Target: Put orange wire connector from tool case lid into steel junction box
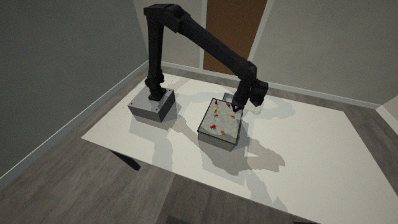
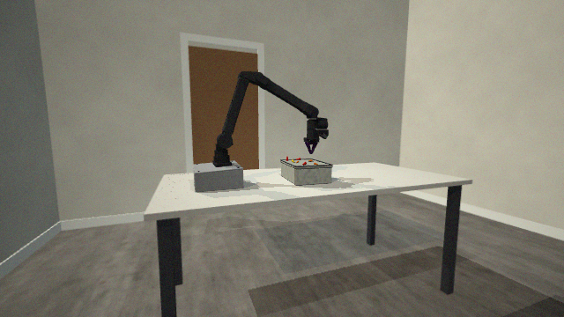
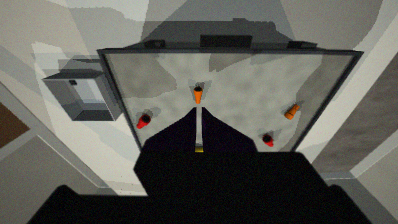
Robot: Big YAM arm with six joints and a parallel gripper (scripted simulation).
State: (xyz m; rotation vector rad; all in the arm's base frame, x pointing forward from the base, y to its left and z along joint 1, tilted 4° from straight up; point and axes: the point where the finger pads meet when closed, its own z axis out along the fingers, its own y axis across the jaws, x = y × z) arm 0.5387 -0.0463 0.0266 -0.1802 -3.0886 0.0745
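Right now my hand is 8 cm above the tool case, 6 cm past it and 3 cm to the left of it. From my hand the other things lie so: yellow wire connector: 12 cm behind, 5 cm below, 2 cm to the left.
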